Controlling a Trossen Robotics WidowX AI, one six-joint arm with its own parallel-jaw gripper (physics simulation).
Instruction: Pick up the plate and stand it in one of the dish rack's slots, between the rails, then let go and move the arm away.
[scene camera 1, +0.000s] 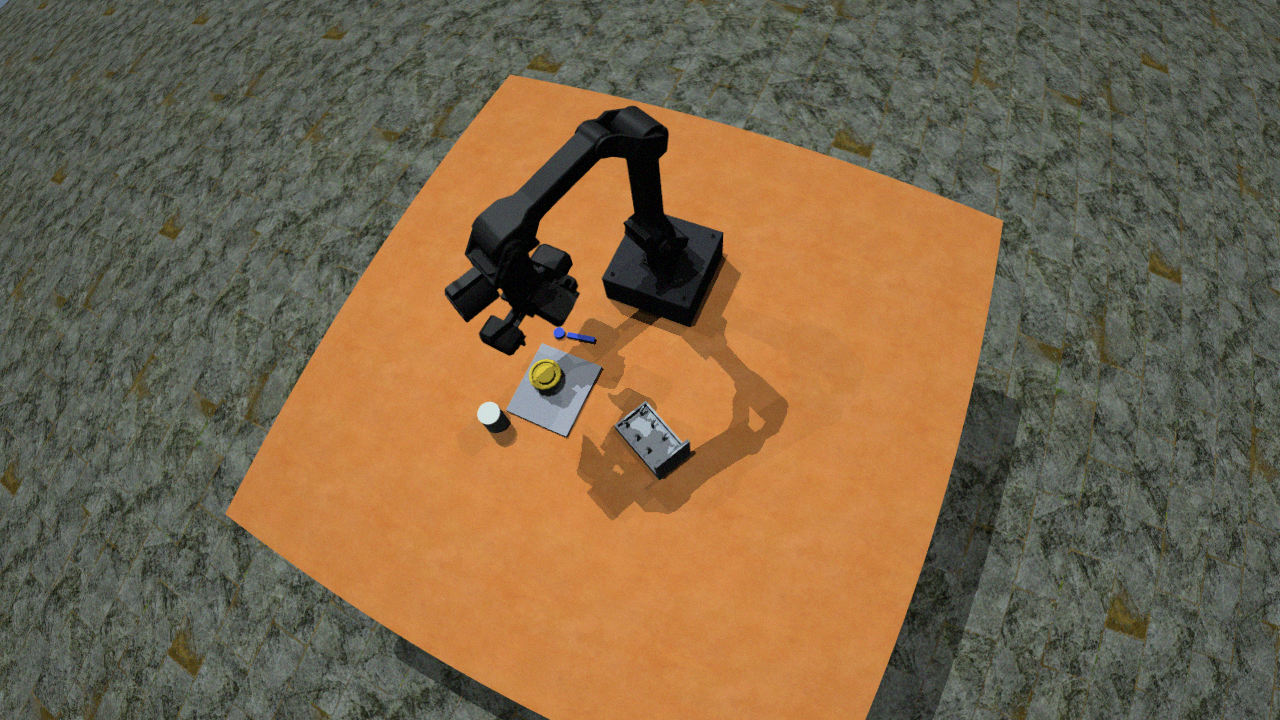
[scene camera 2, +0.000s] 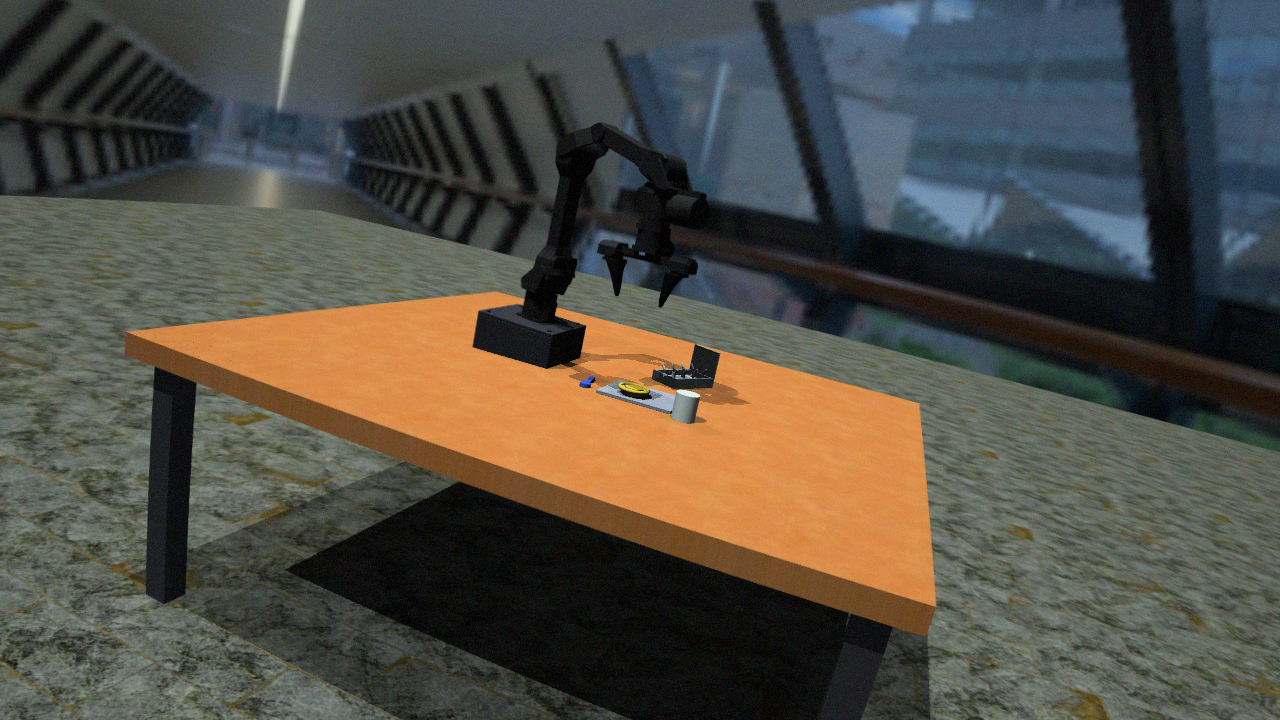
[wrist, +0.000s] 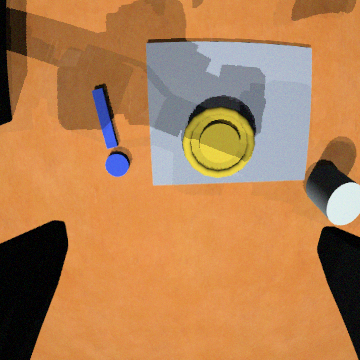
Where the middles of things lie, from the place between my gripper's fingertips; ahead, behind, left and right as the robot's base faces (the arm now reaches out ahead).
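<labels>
Counting from my hand, I see the grey mat (scene camera 1: 557, 409) 40 mm ahead, 20 mm to the left and 180 mm below. The white cup (scene camera 2: 685, 406) is 160 mm ahead of my hand, 30 mm to the right of it and 160 mm below it. There is a yellow plate (scene camera 1: 545, 374) as well, 30 mm ahead of my hand and 170 mm below it, while the blue spoon (wrist: 99, 97) is 60 mm behind my hand, 10 mm to the right of it and 180 mm below it.
</labels>
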